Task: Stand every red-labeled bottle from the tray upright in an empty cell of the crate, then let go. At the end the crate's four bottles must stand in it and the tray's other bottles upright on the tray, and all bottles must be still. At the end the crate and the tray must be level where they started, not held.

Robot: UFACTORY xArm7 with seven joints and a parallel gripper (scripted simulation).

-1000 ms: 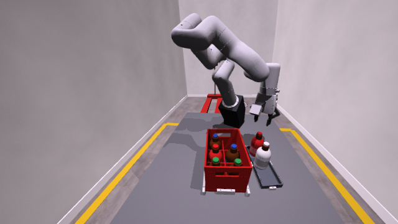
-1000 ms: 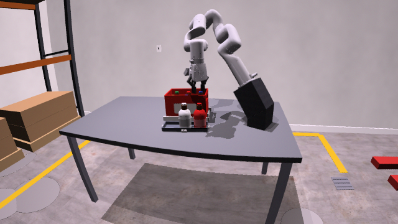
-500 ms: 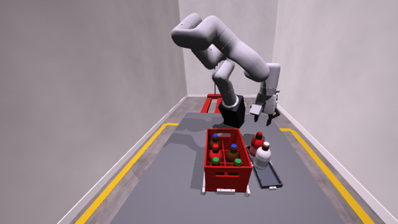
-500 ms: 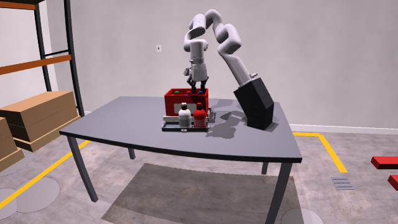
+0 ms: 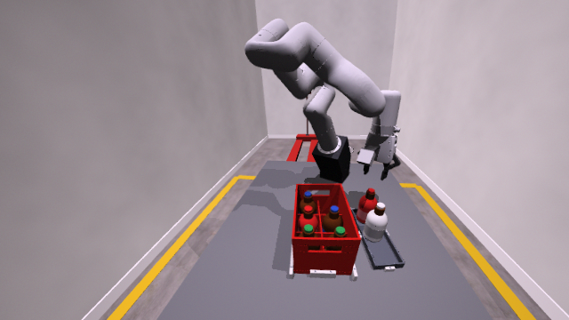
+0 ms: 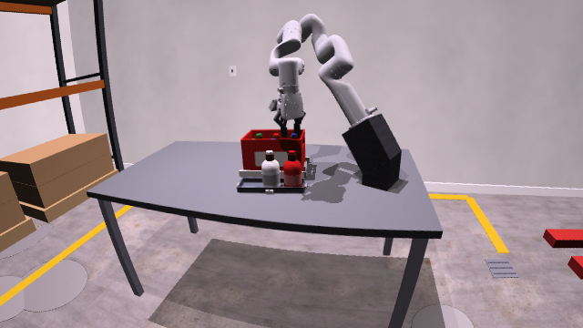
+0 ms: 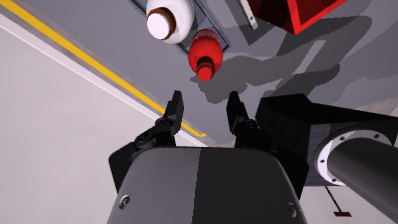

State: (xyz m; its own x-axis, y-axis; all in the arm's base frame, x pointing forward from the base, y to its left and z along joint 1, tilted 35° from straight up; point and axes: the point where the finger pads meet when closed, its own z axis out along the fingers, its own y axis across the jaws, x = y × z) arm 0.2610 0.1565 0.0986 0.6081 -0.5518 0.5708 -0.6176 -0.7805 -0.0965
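My gripper is now 16 cm above the white bottle and 9 cm short of it. Also, from my hand: red crate 21 cm to the right, 16 cm below, 10 cm ahead; dark tray 23 cm below, 9 cm ahead.
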